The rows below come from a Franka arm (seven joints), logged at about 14 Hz.
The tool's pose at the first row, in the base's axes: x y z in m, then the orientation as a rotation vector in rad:
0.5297 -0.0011 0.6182 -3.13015 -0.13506 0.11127
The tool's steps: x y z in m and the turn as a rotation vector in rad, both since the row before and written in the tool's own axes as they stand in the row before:
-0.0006 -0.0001 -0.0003 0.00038 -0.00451 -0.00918
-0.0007 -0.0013 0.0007 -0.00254 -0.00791 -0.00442
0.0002 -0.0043 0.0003 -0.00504 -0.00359 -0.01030
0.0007 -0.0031 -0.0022 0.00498 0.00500 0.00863
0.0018 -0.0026 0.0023 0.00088 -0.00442 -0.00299
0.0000 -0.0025 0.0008 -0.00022 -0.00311 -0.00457
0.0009 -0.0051 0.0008 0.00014 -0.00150 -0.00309
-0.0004 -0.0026 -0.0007 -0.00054 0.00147 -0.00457
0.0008 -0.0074 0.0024 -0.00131 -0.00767 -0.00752
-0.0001 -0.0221 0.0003 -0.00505 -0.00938 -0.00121
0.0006 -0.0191 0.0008 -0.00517 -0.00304 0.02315
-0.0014 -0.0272 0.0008 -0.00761 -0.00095 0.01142
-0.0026 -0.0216 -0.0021 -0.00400 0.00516 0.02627
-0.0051 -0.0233 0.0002 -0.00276 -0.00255 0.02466
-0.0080 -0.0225 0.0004 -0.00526 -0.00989 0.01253
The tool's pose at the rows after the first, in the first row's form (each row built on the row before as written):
0.5291 -0.0011 0.6185 -3.12873 -0.14940 0.11829
0.5282 0.0001 0.6179 -3.13064 -0.15664 0.13056
0.5279 0.0044 0.6176 3.13340 0.17331 -0.13591
0.5284 0.0076 0.6197 -3.13051 -0.15925 0.12834
0.5297 0.0104 0.6173 -3.12920 -0.16385 0.13528
0.5294 0.0129 0.6165 -3.12879 -0.17104 0.14012
0.5297 0.0181 0.6157 -3.12822 -0.17586 0.14246
0.5291 0.0206 0.6165 -3.12816 -0.18305 0.14011
0.5288 0.0280 0.6141 -3.12830 -0.19502 0.15202
0.5259 0.0499 0.6140 3.12894 0.19741 -0.16627
0.5240 0.0689 0.6132 3.12422 0.16127 -0.17011
0.5197 0.0958 0.6125 3.11678 0.14369 -0.17045
0.5154 0.1171 0.6146 3.11367 0.10298 -0.16150
0.5088 0.1400 0.6145 3.11041 0.06468 -0.16468
0.4998 0.1621 0.6144 3.10382 0.04534 -0.17928

